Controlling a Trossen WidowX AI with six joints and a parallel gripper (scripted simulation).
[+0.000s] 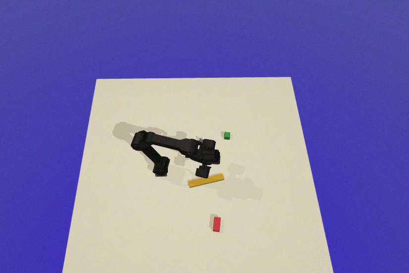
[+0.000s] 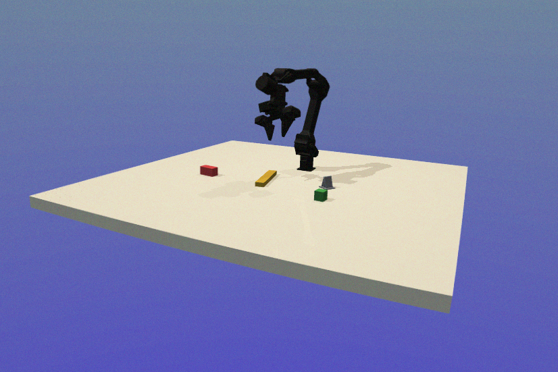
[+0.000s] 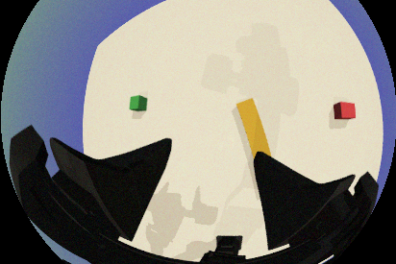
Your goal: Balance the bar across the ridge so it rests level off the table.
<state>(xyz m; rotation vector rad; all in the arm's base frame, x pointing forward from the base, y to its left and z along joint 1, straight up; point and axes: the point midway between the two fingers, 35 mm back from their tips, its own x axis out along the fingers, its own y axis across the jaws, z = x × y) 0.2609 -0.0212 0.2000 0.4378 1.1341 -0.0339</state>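
The yellow bar is 3 cm behind my gripper tip, 5 cm to the right of it and 16 cm below it. Also, from my gripper tip: red block 2 cm ahead, 29 cm to the right, 15 cm below; then green cube 11 cm ahead, 22 cm to the left, 15 cm below.
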